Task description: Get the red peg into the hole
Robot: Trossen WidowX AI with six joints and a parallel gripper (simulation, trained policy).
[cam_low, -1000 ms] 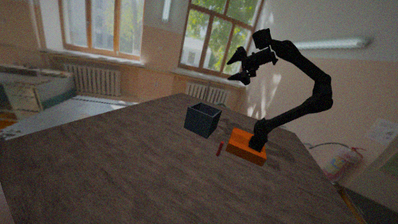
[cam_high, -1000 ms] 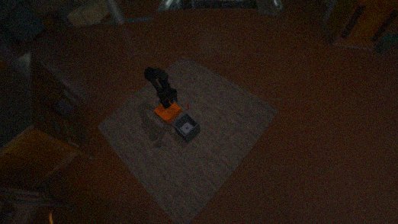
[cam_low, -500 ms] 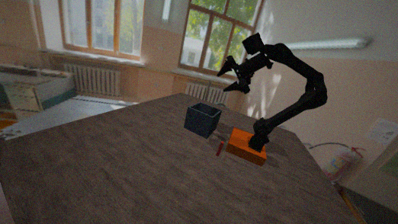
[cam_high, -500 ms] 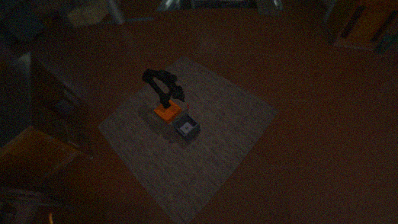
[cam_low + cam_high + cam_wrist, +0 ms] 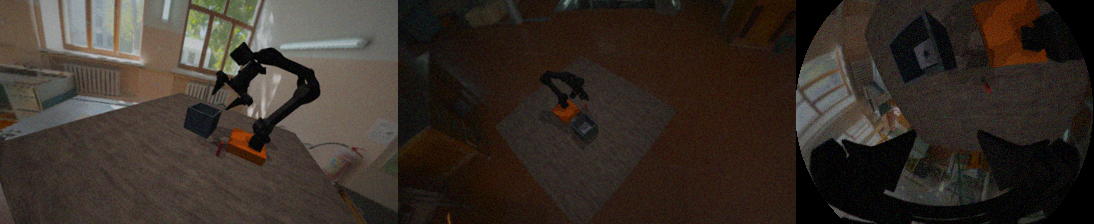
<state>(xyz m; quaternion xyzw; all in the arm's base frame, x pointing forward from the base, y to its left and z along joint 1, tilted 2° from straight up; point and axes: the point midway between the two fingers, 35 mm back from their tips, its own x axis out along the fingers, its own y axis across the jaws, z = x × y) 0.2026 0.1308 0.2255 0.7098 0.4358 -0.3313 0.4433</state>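
The red peg is 7 cm behind my gripper tip and 21 cm below it. Also, from my gripper tip: pale plate: 12 cm ahead, 14 cm to the right, 20 cm below.
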